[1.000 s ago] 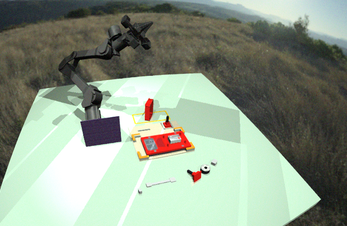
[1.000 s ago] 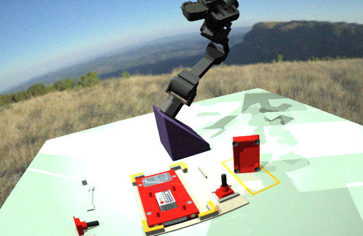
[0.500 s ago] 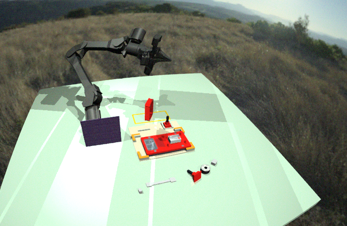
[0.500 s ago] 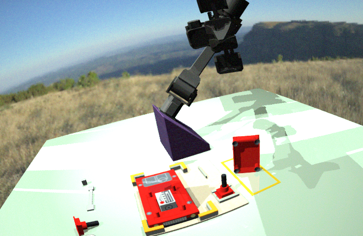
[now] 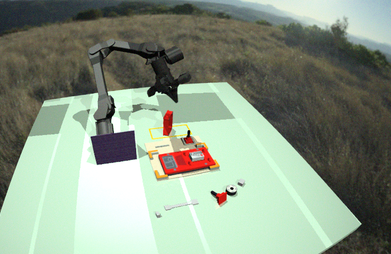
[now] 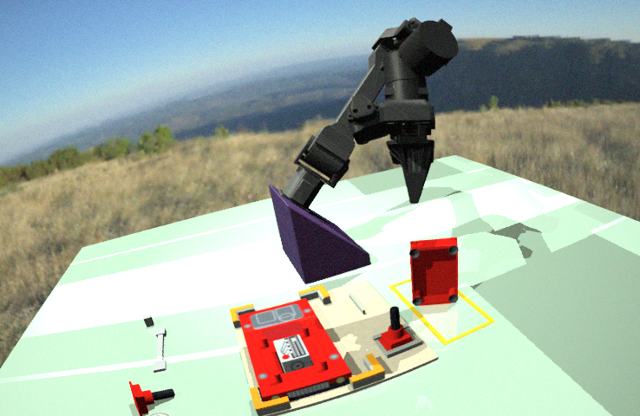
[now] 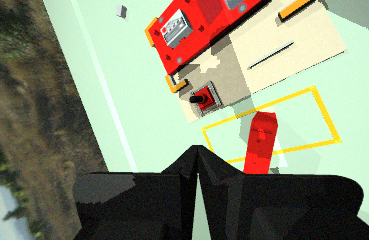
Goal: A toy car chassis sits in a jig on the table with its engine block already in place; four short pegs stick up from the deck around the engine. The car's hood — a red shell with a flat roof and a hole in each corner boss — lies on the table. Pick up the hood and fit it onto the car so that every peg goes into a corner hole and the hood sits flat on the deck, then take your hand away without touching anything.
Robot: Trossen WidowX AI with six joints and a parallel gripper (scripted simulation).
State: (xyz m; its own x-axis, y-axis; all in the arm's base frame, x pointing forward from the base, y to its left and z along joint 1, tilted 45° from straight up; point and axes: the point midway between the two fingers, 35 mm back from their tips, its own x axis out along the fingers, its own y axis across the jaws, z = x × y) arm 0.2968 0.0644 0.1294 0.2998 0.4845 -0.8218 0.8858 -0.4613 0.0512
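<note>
My gripper tip is now 12 cm above the red hood, 4 cm to the right of it and 3 cm past it. Also, from my gripper tip: grey engine block (18 cm to the right, 15 cm below, 5 cm ahead); wheel (36 cm to the right, 16 cm below, 14 cm ahead); beige jig (16 cm to the right, 16 cm below).
</note>
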